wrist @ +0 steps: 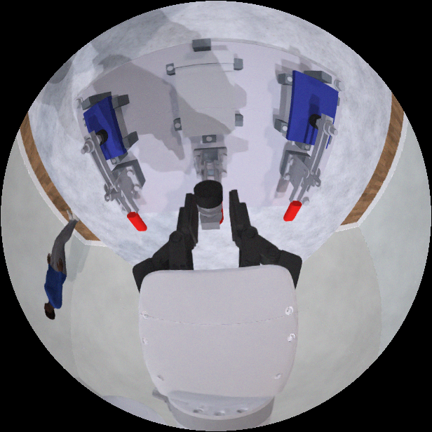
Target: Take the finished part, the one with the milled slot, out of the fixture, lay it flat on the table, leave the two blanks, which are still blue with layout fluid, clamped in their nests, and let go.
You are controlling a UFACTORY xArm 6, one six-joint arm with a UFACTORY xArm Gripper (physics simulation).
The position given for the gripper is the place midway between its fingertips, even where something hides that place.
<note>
In view: the gripper [212,201], a blue blank [307,95], a finished part [204,80], a blue blank [101,115], a fixture plate [255,152] and a toggle clamp [206,153].
</note>
